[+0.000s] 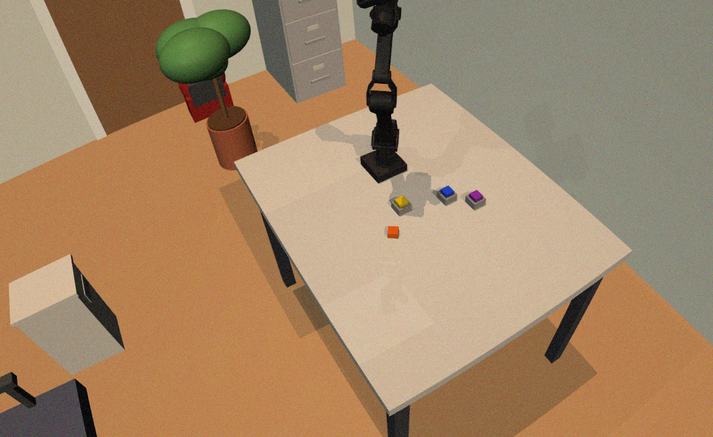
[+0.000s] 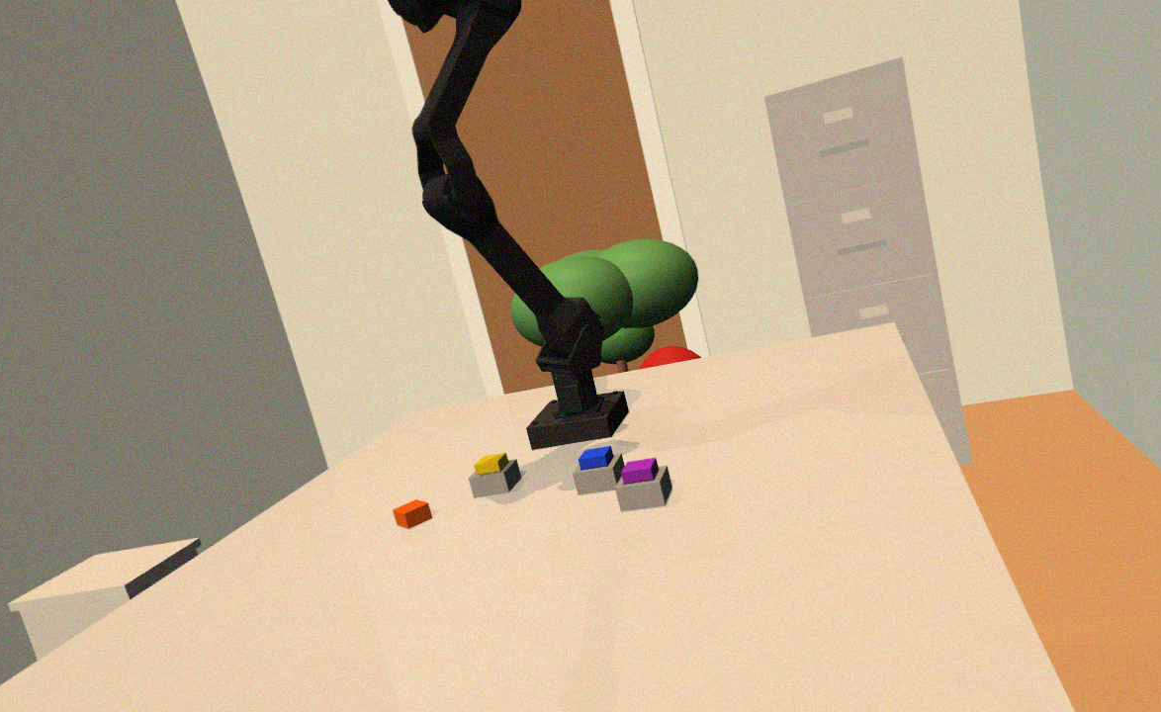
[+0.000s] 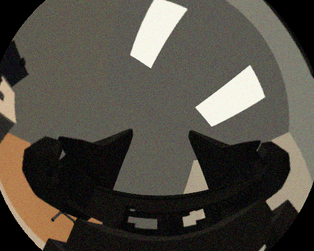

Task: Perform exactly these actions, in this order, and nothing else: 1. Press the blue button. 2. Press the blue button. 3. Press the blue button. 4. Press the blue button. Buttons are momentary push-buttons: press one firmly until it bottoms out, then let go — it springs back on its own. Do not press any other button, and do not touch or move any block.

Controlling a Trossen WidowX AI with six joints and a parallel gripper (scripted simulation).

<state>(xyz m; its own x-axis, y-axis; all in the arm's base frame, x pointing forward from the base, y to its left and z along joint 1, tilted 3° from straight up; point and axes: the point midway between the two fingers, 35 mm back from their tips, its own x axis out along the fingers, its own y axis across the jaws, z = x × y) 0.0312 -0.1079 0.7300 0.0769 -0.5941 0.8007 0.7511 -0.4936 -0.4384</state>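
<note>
My gripper tip is 180 mm short of the blue button, 170 mm to the right of it and 760 mm above it. From my gripper tip the other things lie so: purple button: 250 mm ahead, 230 mm to the left, 760 mm below; then orange block: 200 mm ahead, 60 mm to the right, 780 mm below; then yellow button: 130 mm ahead, 30 mm to the left, 760 mm below.
</note>
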